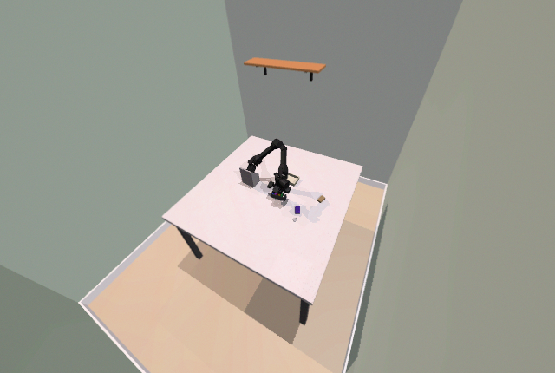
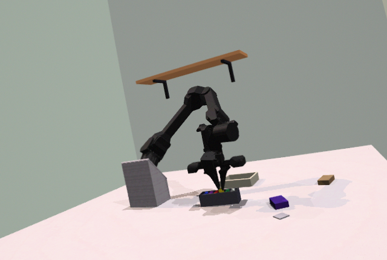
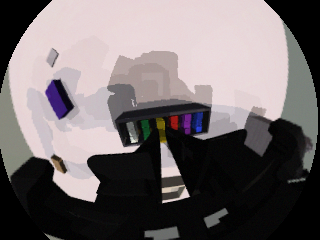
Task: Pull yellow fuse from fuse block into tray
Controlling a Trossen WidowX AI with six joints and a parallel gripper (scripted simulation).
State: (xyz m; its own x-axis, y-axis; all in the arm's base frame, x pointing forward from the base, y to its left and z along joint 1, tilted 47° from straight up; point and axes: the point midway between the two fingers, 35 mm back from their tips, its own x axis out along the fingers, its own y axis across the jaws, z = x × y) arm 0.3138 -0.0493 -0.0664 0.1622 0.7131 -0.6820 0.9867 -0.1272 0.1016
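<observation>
Right now the beige tray is 230 mm to the left of my gripper tip, 40 mm below it and 20 mm ahead of it. Also, from my gripper tip: purple block (180 mm ahead, 70 mm to the right, 40 mm below); yellow fuse (10 mm below); grey plate (190 mm ahead, 160 mm to the right, 40 mm below).
</observation>
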